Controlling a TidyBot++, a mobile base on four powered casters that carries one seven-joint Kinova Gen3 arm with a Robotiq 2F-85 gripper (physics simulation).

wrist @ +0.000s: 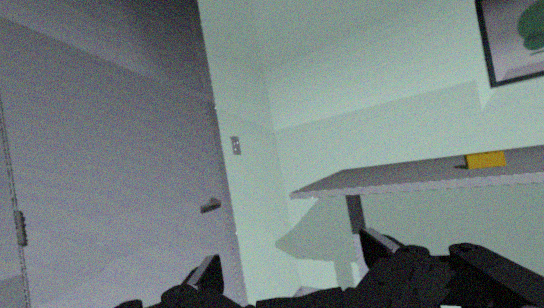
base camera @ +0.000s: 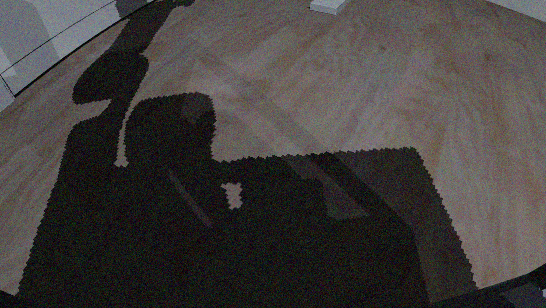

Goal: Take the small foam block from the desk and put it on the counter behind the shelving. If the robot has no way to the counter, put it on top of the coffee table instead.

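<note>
The small foam block is orange-yellow and lies on the desk at the right of the wrist view, near the far edge of the grey top. My gripper is open, with its two dark fingers apart at the bottom of the wrist view. The block is beyond the fingers, up and to the right, and apart from them. The block does not show in the base view. The counter, the shelving and the coffee table cannot be made out in either view.
A grey door with a handle fills the left of the wrist view. A framed picture hangs on the wall above the desk. In the base view, a pale upright surface is at the upper left and a white foot at the top.
</note>
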